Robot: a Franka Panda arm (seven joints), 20 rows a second.
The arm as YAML. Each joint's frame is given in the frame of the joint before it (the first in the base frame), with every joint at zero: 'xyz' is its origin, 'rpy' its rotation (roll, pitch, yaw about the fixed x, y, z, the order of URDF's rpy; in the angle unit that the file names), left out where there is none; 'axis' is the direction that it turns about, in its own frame. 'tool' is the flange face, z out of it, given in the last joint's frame.
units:
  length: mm
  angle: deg
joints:
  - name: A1
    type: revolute
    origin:
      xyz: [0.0, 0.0, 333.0]
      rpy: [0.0, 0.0, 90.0]
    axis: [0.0, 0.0, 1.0]
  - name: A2
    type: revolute
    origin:
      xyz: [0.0, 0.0, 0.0]
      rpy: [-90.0, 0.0, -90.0]
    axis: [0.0, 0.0, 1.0]
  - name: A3
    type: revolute
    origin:
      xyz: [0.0, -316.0, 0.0]
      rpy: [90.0, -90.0, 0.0]
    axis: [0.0, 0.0, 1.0]
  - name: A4
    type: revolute
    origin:
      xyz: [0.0, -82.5, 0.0]
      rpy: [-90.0, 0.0, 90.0]
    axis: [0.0, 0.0, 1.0]
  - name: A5
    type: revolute
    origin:
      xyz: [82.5, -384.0, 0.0]
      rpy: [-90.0, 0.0, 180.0]
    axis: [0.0, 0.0, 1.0]
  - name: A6
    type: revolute
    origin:
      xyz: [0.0, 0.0, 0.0]
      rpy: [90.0, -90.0, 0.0]
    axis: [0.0, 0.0, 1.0]
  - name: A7
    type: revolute
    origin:
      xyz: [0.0, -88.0, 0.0]
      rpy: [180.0, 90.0, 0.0]
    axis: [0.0, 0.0, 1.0]
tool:
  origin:
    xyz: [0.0, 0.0, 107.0]
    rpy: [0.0, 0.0, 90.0]
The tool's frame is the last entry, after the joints.
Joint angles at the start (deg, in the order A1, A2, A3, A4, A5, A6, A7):
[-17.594, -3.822, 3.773, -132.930, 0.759, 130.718, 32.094]
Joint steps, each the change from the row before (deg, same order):
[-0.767, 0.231, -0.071, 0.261, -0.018, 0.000, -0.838]
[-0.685, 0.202, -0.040, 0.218, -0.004, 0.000, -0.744]
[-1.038, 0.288, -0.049, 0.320, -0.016, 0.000, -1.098]
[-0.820, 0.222, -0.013, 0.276, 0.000, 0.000, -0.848]
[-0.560, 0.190, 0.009, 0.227, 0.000, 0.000, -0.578]
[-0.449, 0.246, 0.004, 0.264, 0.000, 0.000, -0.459]
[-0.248, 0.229, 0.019, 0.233, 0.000, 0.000, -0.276]
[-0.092, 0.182, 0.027, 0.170, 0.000, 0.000, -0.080]
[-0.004, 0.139, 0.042, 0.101, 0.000, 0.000, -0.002]
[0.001, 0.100, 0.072, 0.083, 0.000, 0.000, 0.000]
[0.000, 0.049, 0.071, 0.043, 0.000, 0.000, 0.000]
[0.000, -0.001, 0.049, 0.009, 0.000, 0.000, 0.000]
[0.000, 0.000, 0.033, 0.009, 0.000, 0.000, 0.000]
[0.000, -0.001, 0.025, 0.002, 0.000, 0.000, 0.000]
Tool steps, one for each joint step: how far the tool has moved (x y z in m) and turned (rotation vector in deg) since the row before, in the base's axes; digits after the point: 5 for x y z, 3 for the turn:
[-0.00041, -0.00750, -0.00001, -0.026, -0.030, 0.012]
[-0.00048, -0.00648, -0.00009, -0.014, -0.018, 0.022]
[-0.00093, -0.00972, -0.00007, -0.033, -0.031, 0.022]
[-0.00070, -0.00750, 0.00016, -0.028, -0.054, 0.016]
[-0.00029, -0.00504, 0.00007, -0.018, -0.037, 0.027]
[0.00016, -0.00422, -0.00015, -0.006, -0.021, 0.015]
[0.00058, -0.00235, -0.00024, 0.003, -0.008, 0.047]
[0.00072, -0.00086, -0.00031, 0.011, 0.008, 0.015]
[0.00066, 0.00013, -0.00047, 0.019, 0.033, 0.040]
[0.00065, 0.00047, -0.00026, 0.009, 0.015, 0.073]
[0.00043, 0.00053, -0.00011, 0.003, 0.005, 0.071]
[0.00018, 0.00040, 0.00008, -0.005, -0.009, 0.049]
[0.00014, 0.00027, 0.00007, -0.004, -0.008, 0.033]
[0.00008, 0.00021, 0.00002, -0.002, -0.003, 0.025]

